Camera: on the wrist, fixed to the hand. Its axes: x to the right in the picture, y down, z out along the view.
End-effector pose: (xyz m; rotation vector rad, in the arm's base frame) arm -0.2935 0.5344 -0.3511 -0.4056 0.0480 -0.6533
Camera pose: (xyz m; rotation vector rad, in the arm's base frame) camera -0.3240 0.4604 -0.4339 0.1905 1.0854 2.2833
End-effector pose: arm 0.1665 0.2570 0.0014 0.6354 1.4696 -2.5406
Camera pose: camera 0.1728 0.3700 -0.0196 1.4667 -0.3763 0.2843
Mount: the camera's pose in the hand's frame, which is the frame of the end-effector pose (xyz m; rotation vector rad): 0.0133 -0.0393 -0.1074 0.0778 -0.7044 -3.0568
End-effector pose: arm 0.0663 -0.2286 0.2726 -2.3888 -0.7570 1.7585
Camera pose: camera 0.1541 -0.1647 0.3109 0.8837 -1.8072 0.3427
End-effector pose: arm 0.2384 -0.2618 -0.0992 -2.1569 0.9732 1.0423
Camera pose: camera 0.3209 -0.3210 -0.0449 -0.6352 -2.0323 -0.2330
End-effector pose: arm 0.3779 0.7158 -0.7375 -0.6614 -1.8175 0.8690
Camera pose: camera 0.4701 0.7313 -0.6703 2.3080 -1.0335 -1.1135
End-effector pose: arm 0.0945 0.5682 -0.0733 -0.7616 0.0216 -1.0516
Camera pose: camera 0.0320 0.4875 -0.1267 0.2472 1.3176 1.7134
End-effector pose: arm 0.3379 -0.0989 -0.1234 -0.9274 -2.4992 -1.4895
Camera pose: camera 0.2819 -0.1947 -0.0928 -1.5618 0.7246 -0.1014
